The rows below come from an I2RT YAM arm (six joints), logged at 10 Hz.
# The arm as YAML. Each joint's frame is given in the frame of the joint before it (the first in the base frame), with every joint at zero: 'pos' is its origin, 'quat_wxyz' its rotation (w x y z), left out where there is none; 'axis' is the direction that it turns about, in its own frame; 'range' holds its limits. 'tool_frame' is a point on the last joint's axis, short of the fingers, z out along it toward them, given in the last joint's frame.
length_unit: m
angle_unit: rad
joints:
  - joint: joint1
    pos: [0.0, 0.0, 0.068]
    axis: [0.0, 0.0, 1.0]
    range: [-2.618, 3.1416]
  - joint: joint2
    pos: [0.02, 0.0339, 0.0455]
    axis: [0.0, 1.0, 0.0]
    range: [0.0, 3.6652]
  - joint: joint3
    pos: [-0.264, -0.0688, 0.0]
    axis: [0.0, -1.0, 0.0]
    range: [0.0, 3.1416]
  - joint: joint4
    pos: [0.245, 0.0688, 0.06]
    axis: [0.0, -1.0, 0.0]
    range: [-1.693, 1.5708]
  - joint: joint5
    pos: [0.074, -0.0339, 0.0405]
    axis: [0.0, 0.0, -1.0]
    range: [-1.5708, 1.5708]
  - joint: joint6
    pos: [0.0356, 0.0, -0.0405]
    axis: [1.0, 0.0, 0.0]
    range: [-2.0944, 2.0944]
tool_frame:
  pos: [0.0, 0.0, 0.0]
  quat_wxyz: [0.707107, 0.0, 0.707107, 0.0]
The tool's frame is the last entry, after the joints.
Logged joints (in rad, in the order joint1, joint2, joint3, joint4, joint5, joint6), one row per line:
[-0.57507 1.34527 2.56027 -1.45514 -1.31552 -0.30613]
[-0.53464 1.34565 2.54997 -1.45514 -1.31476 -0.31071]
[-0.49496 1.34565 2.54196 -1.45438 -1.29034 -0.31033]
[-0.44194 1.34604 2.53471 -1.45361 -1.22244 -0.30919]
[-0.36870 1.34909 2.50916 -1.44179 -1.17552 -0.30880]
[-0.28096 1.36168 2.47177 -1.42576 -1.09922 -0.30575]
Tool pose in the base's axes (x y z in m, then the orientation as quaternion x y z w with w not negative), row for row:
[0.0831 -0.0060 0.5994 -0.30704 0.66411 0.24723 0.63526]
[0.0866 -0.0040 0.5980 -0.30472 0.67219 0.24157 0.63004]
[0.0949 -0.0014 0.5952 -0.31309 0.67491 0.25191 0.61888]
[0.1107 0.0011 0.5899 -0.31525 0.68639 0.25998 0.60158]
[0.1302 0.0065 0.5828 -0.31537 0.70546 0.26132 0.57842]
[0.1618 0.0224 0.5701 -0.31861 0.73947 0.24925 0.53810]
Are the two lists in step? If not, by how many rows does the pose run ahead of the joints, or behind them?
The pose runs 2 rows ahead of the joints: the pose in row i belongs to the joints in row i + 2.
